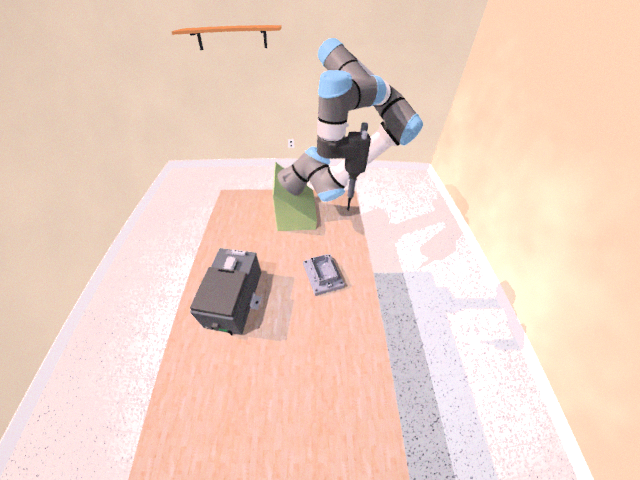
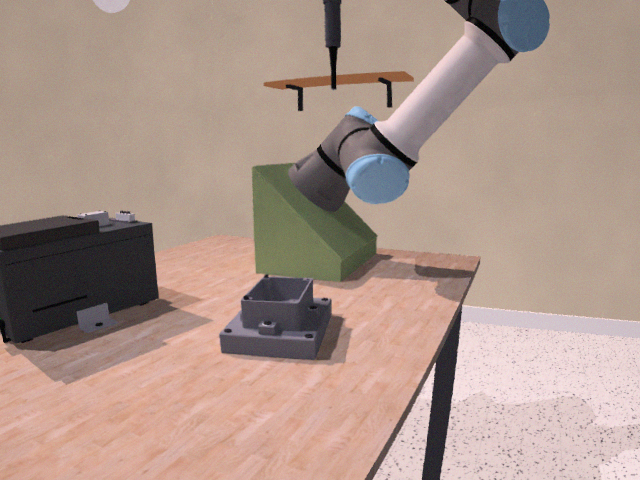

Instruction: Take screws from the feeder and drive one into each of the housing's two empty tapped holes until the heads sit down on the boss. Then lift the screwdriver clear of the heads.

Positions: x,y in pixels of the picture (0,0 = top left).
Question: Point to a dark screw feeder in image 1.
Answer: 236,325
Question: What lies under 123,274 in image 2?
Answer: A dark screw feeder.
